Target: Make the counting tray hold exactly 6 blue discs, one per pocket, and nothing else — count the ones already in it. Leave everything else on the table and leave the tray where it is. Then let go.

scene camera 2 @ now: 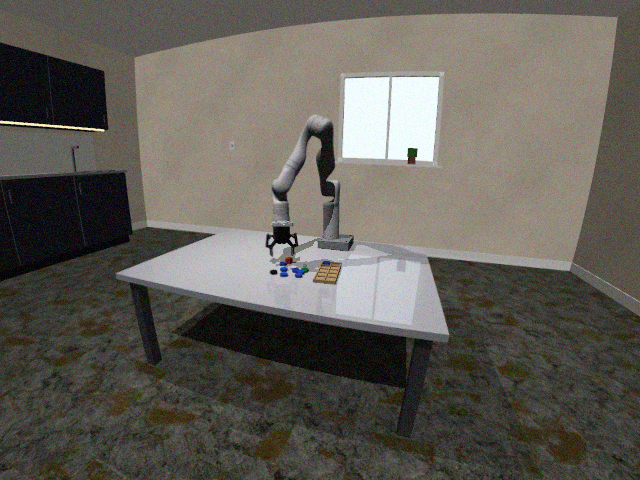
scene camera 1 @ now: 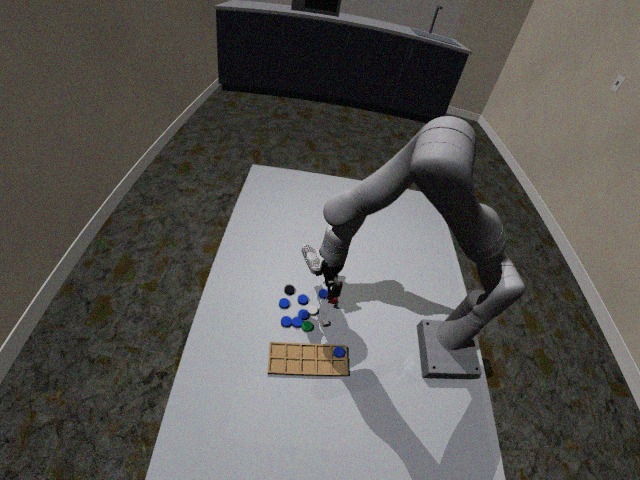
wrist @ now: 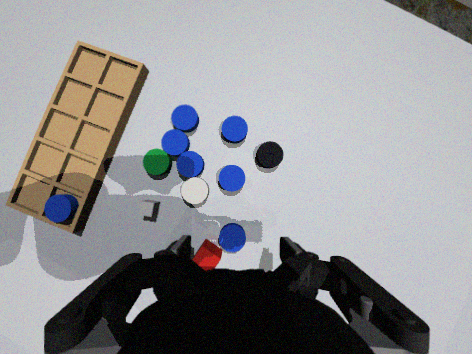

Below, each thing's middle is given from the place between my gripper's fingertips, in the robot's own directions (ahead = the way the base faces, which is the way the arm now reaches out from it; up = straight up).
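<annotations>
Wooden counting tray [scene camera 1: 300,359]: my hand 4 cm short of it, 23 cm to the right of it, 4 cm above it.
</annotations>
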